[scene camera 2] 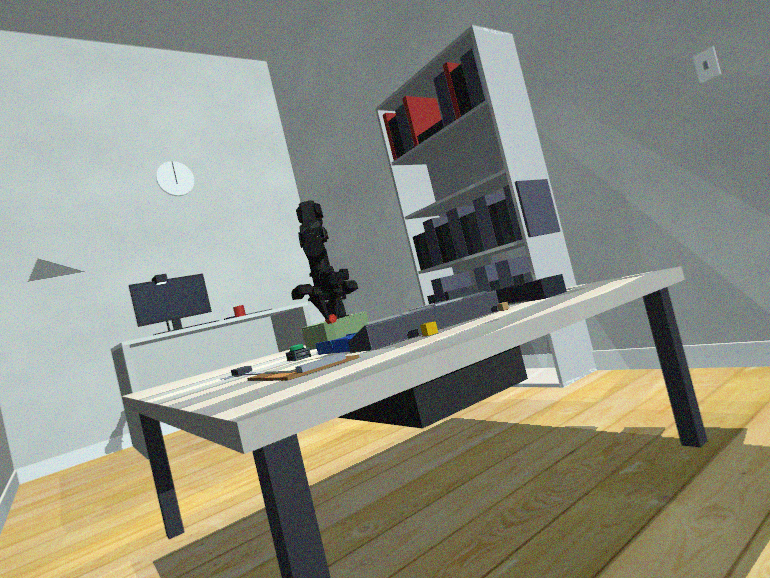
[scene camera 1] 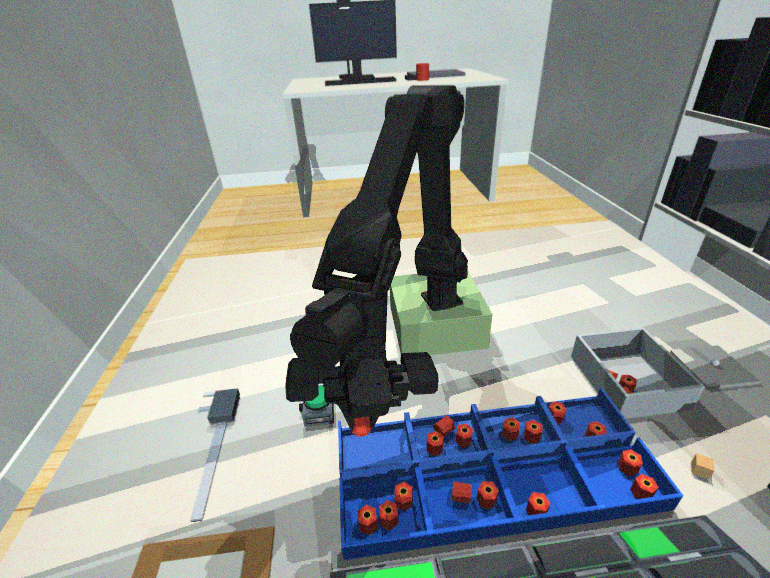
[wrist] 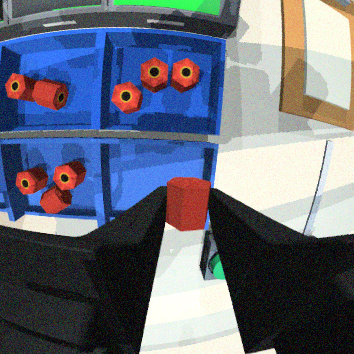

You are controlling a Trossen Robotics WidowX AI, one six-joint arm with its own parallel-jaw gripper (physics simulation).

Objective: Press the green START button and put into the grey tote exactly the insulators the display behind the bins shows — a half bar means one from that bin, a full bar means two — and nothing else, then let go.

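Places are measured from the arm's base along level axes (x up, y back, z right), in centimetres.
Pixels of known places: gripper, fingertip midpoint: (scene camera 2: 331, 318) (scene camera 1: 361, 426) (wrist: 187, 194); arm's base, origin of the base link: (scene camera 2: 337, 318) (scene camera 1: 441, 299).
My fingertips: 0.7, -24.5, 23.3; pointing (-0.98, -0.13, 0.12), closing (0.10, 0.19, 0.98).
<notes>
For each thing: its top centre in the pictures, then the offset to it from my fingertips, as dx, dy, dz. "pt": a spot on its surface instead.
- grey tote, middle of its top: (scene camera 1: 635, 358) (scene camera 2: 435, 303) -3.6, +0.1, -48.1
- green START button, middle of its top: (wrist: 229, 269) (scene camera 1: 316, 393) (scene camera 2: 295, 345) -5.0, +12.9, +4.6
- display, surface spot: (scene camera 1: 581, 553) pt -4.4, -21.5, -19.1
- caliper, middle of its top: (scene camera 1: 203, 438) (wrist: 326, 217) (scene camera 2: 244, 368) -7.1, +11.7, +22.8
- wooden frame, middle of its top: (wrist: 334, 38) (scene camera 2: 299, 361) -7.2, -14.5, +24.2
- orange cube, middle of its top: (scene camera 1: 705, 461) -7.0, -16.9, -44.4
- yellow cube, middle of its top: (scene camera 2: 427, 323) -6.3, -31.0, -2.3
My gripper (scene camera 1: 360, 420) (wrist: 187, 194) is shut on a red insulator (scene camera 1: 361, 427) (scene camera 2: 332, 318) (wrist: 187, 207), held above the back-left compartment of the blue bins (scene camera 1: 435, 535) (wrist: 222, 90). That compartment shows no insulator; the other compartments hold one to three each. The grey tote (scene camera 1: 664, 398) stands at the right; a red insulator (scene camera 1: 627, 383) lies in it beside part of another red piece, half hidden by the wall. The green START button (scene camera 1: 317, 398) (scene camera 2: 296, 347) (wrist: 218, 269) is left of the bins, partly covered by the gripper in scene camera 1. The display (scene camera 1: 581, 553) shows green bars, partly cut off.
A caliper (scene camera 1: 212, 463) lies at the left. A wooden frame (scene camera 1: 256, 546) (wrist: 292, 75) lies at the front left. An orange cube (scene camera 1: 702, 465) lies right of the bins. A yellow cube (scene camera 2: 429, 328) stands behind the display. The arm stands on a green block (scene camera 1: 444, 334).
</notes>
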